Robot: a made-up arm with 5 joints. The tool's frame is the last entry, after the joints. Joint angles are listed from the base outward. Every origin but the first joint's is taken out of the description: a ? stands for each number. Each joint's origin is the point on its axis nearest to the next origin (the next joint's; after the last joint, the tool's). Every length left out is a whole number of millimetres.
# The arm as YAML. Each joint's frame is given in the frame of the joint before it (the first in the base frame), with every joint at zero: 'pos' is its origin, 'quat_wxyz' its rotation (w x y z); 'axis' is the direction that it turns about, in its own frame. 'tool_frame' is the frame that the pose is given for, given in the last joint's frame.
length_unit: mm
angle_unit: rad
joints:
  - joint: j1
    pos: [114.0, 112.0, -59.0]
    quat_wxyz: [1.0, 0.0, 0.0, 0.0]
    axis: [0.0, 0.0, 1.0]
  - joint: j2
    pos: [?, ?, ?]
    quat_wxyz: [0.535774, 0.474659, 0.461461, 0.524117]
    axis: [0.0, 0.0, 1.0]
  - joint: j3
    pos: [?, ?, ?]
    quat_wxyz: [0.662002, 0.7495, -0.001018, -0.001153]
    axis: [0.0, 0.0, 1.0]
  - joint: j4
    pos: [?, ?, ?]
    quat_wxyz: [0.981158, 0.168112, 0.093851, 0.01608]
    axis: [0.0, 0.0, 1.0]
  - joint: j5
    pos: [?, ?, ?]
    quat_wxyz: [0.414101, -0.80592, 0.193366, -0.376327]
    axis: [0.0, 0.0, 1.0]
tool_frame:
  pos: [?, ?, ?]
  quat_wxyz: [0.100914, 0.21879, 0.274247, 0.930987]
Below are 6 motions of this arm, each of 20 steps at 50 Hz.
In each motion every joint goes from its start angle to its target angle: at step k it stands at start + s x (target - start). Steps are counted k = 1, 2, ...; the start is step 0. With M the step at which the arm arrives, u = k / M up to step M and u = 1 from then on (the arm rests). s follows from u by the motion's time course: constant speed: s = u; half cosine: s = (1 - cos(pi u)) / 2; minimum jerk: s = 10 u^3 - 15 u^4 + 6 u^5.
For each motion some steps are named. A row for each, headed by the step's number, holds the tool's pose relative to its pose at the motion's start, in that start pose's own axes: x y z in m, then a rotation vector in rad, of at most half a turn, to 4 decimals.
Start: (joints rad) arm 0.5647 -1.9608 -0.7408 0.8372 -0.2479
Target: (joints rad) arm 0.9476 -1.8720 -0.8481 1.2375 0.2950
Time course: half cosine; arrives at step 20
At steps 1, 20:
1: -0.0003 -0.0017 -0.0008 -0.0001 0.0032 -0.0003
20: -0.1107 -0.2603 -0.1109 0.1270 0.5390 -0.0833

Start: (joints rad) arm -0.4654 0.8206 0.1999 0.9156 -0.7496
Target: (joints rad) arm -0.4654 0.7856 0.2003 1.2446 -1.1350
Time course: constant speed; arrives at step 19
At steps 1, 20:
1: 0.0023 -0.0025 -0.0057 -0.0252 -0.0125 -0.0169
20: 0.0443 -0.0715 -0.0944 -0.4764 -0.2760 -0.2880

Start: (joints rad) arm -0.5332 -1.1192 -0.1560 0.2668 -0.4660
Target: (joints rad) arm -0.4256 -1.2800 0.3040 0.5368 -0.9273
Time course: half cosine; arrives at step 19
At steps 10, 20:
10: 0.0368 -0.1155 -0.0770 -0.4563 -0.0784 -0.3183
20: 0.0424 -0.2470 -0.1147 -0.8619 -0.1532 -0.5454

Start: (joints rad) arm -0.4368 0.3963 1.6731 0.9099 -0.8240
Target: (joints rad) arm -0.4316 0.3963 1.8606 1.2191 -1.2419
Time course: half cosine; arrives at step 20
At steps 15, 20:
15: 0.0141 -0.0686 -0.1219 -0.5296 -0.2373 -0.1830
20: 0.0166 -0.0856 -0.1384 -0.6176 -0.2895 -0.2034

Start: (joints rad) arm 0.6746 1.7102 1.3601 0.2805 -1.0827
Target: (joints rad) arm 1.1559 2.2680 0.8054 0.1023 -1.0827
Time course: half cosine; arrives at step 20
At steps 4, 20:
4: -0.0276 0.0201 0.0260 0.0686 -0.0530 0.0448
20: -0.4134 0.0727 0.1152 0.5846 -0.3118 0.6507

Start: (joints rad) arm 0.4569 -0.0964 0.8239 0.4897 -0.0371
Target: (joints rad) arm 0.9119 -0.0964 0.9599 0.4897 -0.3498
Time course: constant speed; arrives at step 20
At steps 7, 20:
7: -0.0161 -0.0123 0.0106 0.0382 -0.1285 -0.0369
20: -0.0420 -0.0388 0.0242 0.1310 -0.3522 -0.1216

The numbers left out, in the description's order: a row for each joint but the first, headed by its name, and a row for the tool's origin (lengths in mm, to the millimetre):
j2: 237.0 241.0 0.0
j3: -133.0 317.0 0.0
j4: -26.0 61.0 0.0
j5: -68.0 208.0 0.0
tool: 4.0 -86.0 0.0

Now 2 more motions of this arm.
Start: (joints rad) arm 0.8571 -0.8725 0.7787 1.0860 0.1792
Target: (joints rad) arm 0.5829 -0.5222 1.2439 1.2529 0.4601
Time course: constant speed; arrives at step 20
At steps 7, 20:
7: -0.0181 0.0212 -0.0372 -0.2106 0.2288 0.0221
20: -0.0658 0.0280 -0.0852 -0.5880 0.6627 -0.0403

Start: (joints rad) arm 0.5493 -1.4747 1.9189 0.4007 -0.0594
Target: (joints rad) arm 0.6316 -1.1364 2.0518 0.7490 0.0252
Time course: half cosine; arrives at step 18
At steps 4, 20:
4: -0.0012 0.0055 -0.0146 -0.0628 0.0274 0.0160
20: -0.0162 0.0140 -0.1028 -0.5484 0.1782 0.0995

